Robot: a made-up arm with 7 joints.
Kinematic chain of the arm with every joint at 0, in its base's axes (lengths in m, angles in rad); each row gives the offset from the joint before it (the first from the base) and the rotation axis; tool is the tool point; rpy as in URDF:
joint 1: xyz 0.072 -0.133 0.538 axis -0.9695 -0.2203 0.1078
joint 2: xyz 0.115 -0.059 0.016 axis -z
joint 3: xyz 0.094 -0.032 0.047 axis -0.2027 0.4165 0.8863
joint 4: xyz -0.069 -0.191 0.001 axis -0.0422 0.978 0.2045
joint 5: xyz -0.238 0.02 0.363 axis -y
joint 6: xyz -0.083 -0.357 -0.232 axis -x
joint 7: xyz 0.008 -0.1 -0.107 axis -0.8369 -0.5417 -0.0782
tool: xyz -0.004 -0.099 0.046 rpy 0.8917 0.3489 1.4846
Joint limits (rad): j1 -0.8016..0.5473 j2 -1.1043..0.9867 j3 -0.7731..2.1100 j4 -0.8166..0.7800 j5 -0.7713..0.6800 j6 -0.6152..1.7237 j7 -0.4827..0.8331
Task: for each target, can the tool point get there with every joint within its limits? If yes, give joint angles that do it. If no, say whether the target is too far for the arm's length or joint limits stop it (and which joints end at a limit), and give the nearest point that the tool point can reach.
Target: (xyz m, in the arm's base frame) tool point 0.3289 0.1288 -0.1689
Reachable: no: joint limits stop it (at a limit: joint 1, joint 2, joint 3, joint 4, joint 5, joint 7) | nearest point 0.3903 0.3406 0.0986 | short by 0.347 m
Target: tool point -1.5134 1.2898 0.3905
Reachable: no: too far | nearest point -0.5121 0.3359 0.4937 | short by 1.387 m
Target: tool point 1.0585 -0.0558 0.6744
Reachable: yes | joints -0.1224 -0.6343 1.7431 -0.2758 0.1321 -0.0904 0.5839
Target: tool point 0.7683 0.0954 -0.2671
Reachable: no: joint limits stop it (at a limit: joint 1, joint 3, joint 4, joint 6, joint 7) | nearest point 0.8116 -0.2096 0.0444 | short by 0.438 m
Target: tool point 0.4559 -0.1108 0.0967
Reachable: no: joint limits stop it (at a limit: joint 1, joint 2, joint 4, joint 6, joint 7) | nearest point 0.5018 -0.3380 -0.0616 | short by 0.281 m
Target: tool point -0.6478 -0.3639 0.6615
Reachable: yes | joints 0.3353 0.4141 -0.4960 -0.0063 -0.5871 0.4719 -0.1379
